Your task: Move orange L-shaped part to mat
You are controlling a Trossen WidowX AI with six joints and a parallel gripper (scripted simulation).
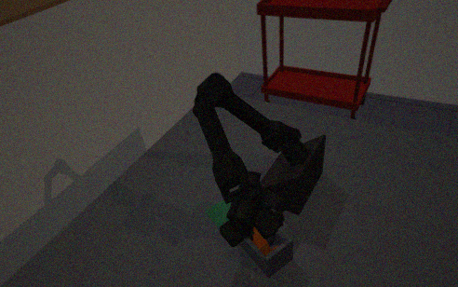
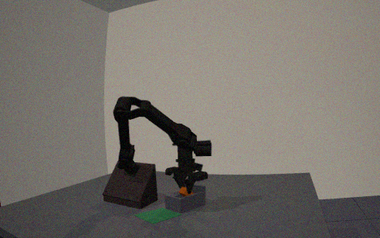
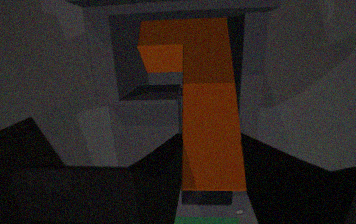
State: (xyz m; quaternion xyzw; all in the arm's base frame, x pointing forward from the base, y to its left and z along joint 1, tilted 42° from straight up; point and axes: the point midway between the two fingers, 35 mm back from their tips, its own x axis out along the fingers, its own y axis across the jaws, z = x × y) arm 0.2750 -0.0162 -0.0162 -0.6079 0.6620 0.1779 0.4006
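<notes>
My gripper tip is 13 cm to the left of the green mat, 8 cm above it and 6 cm past it. Also, from my gripper tip: orange L-shaped part: 4 cm to the left, 3 cm below.
</notes>
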